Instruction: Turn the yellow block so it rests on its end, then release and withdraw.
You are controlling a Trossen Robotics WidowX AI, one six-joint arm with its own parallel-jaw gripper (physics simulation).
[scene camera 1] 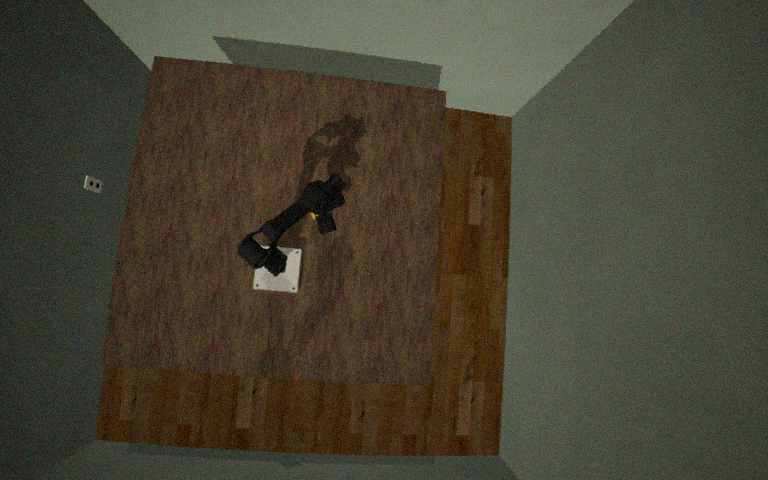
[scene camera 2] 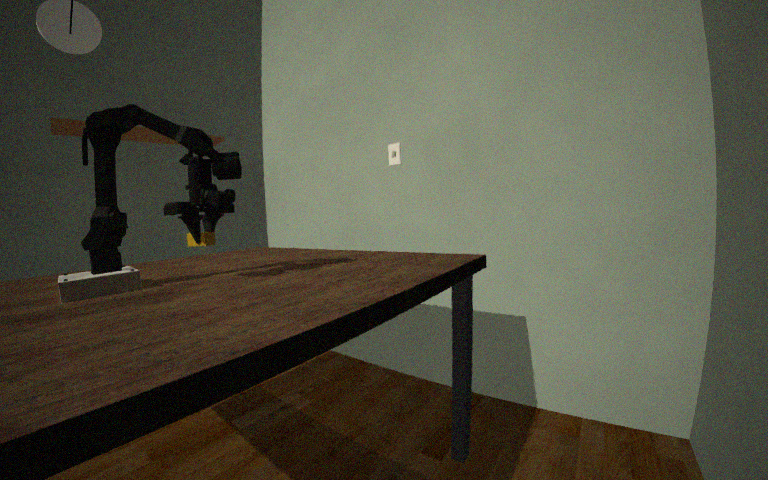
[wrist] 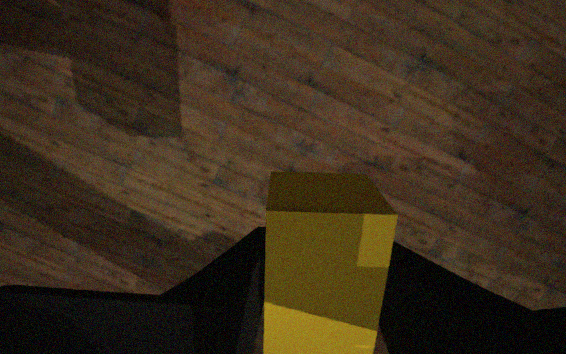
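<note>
The yellow block (scene camera 1: 313,215) (scene camera 2: 193,240) (wrist: 320,260) is held in the air above the table (scene camera 1: 198,316) (scene camera 2: 237,322). In the second scene view it looks roughly level, with its longer side lying sideways. My gripper (scene camera 2: 203,237) (wrist: 315,241) points down and is shut on the block, with one dark finger against each side of it. In the wrist view the block's long face runs toward the bottom edge, where it is cut off. In the first scene view the arm hides most of the block.
The arm's white base plate (scene camera 1: 291,277) (scene camera 2: 99,286) stands on the table. The arm's shadow falls on the table top. The table's near edge and a leg (scene camera 2: 461,367) show in the second scene view. A brown wooden board (scene camera 2: 65,126) shows behind the arm.
</note>
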